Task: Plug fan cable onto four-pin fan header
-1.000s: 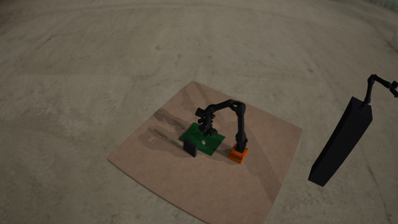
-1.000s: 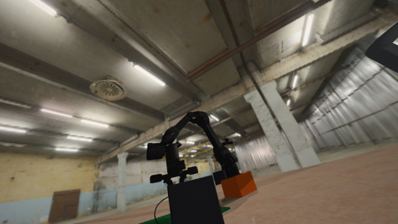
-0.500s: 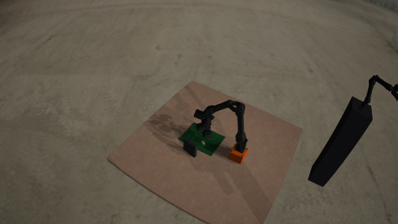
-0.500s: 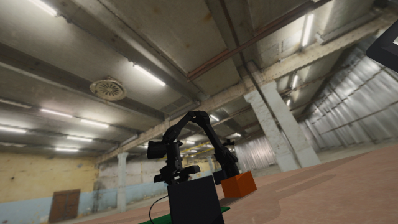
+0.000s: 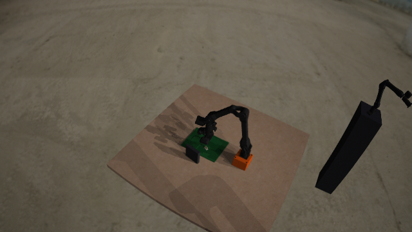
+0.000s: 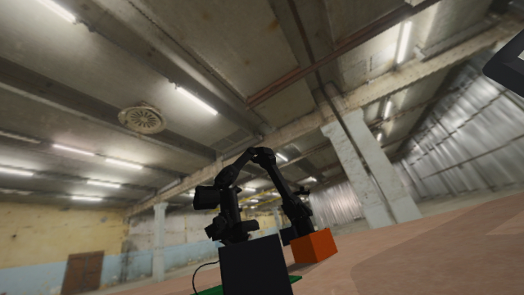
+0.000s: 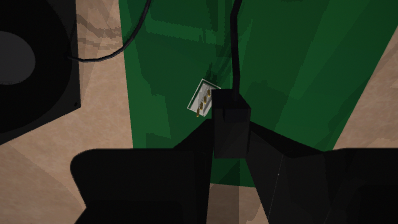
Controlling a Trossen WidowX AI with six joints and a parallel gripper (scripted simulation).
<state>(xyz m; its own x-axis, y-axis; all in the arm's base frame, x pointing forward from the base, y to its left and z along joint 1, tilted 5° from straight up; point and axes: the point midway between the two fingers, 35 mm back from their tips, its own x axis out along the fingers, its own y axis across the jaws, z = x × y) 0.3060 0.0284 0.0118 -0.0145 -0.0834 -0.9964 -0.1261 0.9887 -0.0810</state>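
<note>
The white four-pin header lies 6 cm below my gripper tip and 2 cm to the left of it. The rest, counted from my gripper tip: black fan: 15 cm to the left, 3 cm ahead; then black fan plug: 1 cm ahead, 1 cm above; then green board: 8 cm below, 3 cm ahead, 2 cm to the right.
</note>
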